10 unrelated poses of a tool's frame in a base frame.
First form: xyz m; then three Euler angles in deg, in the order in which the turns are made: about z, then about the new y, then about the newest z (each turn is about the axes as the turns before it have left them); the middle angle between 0 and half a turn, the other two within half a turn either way.
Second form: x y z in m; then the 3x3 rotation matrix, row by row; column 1 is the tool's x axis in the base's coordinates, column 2 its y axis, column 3 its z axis. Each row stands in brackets. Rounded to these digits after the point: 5 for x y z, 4 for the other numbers.
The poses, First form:
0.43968, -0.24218, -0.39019, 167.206, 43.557, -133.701
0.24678, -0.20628, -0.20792, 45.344, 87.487, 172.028
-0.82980, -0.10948, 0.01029, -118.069, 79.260, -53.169
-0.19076, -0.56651, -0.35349, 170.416, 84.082, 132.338
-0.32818, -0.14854, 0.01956, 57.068, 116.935, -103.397
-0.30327, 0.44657, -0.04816, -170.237, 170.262, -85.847
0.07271, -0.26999, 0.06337, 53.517, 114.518, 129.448
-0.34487, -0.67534, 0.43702, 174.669, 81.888, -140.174
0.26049, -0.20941, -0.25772, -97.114, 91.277, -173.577
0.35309, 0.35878, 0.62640, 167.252, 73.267, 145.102
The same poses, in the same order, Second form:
[0.43968, -0.24218, -0.39019], [[0.6483, -0.3579, -0.6720], [0.5941, 0.7898, 0.1526], [0.4761, -0.4982, 0.7247]]
[0.24678, -0.20628, -0.20792], [[-0.1292, 0.7002, 0.7022], [0.0666, -0.7004, 0.7107], [0.9894, 0.1386, 0.0438]]
[-0.82980, -0.10948, 0.01029], [[-0.7588, 0.4588, -0.4623], [0.2780, -0.4137, -0.8669], [-0.5890, -0.7864, 0.1864]]
[-0.19076, -0.56651, -0.35349], [[-0.0546, 0.1873, -0.9808], [-0.7404, 0.6514, 0.1656], [0.6699, 0.7352, 0.1031]]
[-0.32818, -0.14854, 0.01956], [[0.8735, -0.0451, 0.4847], [-0.4408, -0.4958, 0.7483], [0.2066, -0.8673, -0.4530]]
[-0.30327, 0.44657, -0.04816], [[-0.0988, 0.9810, -0.1667], [0.9950, 0.0953, -0.0287], [-0.0122, -0.1687, -0.9856]]
[0.07271, -0.26999, 0.06337], [[-0.4641, 0.7014, 0.5410], [0.6711, -0.1201, 0.7315], [0.5781, 0.7026, -0.4150]]
[-0.34487, -0.67534, 0.43702], [[0.1674, -0.0186, -0.9857], [0.6276, 0.7731, 0.0920], [0.7603, -0.6340, 0.1411]]
[0.26049, -0.20941, -0.25772], [[-0.1137, -0.9858, -0.1238], [-0.0081, 0.1255, -0.9921], [0.9935, -0.1118, -0.0223]]
[0.35309, 0.35878, 0.62640], [[0.1041, 0.3416, -0.9341], [-0.6101, 0.7636, 0.2113], [0.7854, 0.5479, 0.2879]]

